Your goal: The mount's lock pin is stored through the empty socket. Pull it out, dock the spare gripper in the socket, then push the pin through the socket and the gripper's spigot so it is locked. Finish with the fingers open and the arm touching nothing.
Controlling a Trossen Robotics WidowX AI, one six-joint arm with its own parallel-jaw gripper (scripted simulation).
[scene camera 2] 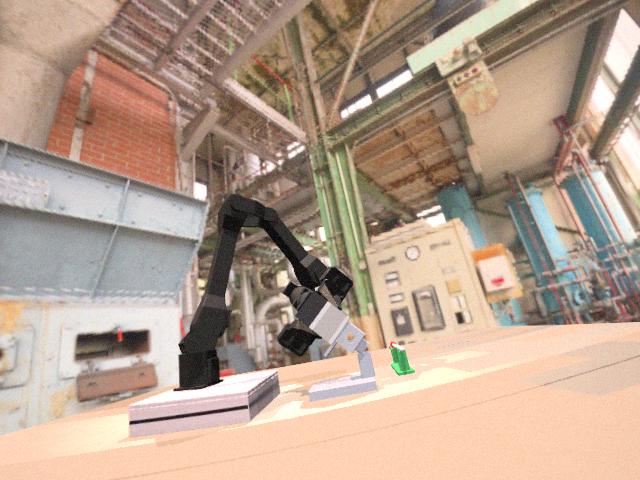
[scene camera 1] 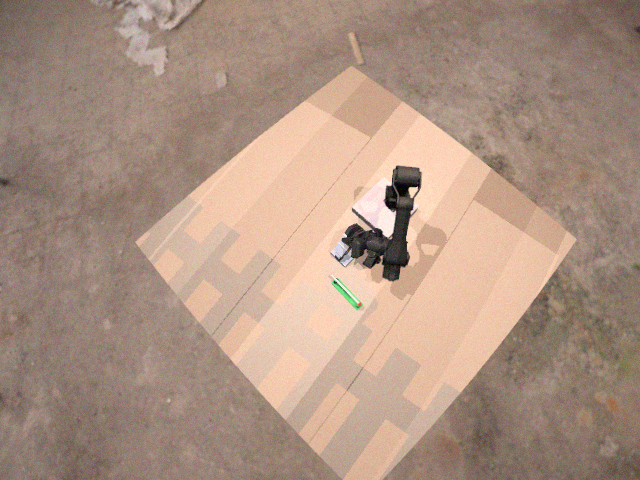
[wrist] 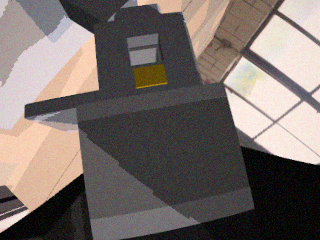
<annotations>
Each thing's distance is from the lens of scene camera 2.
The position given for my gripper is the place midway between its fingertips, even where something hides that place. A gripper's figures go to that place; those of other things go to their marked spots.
my gripper (scene camera 2: 329, 322): 51 cm
spare gripper (scene camera 2: 326, 320): 51 cm
mount (scene camera 2: 365, 382): 49 cm
</annotations>
